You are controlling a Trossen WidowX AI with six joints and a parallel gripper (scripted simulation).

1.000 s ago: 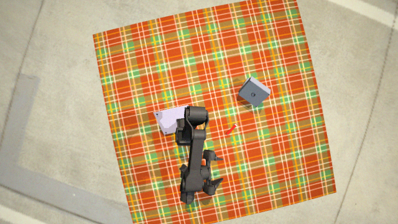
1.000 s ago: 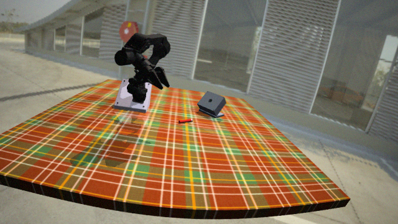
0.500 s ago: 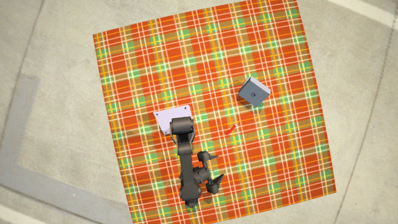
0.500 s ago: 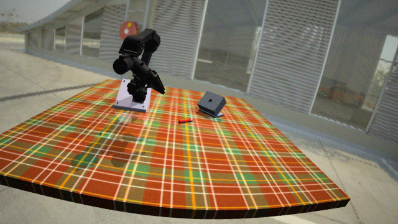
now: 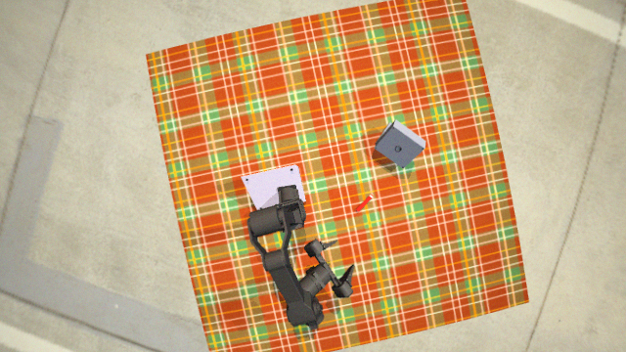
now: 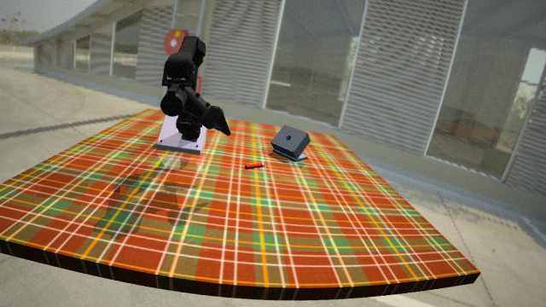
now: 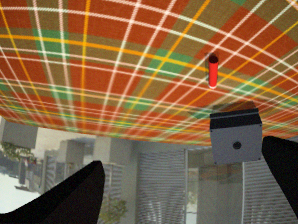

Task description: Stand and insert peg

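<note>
My gripper tip is now 14 cm to the right of the red peg, 14 cm above it and 13 cm short of it. Round my gripper tip: grey sloped panel 32 cm to the left, 25 cm ahead, 8 cm below.
</note>
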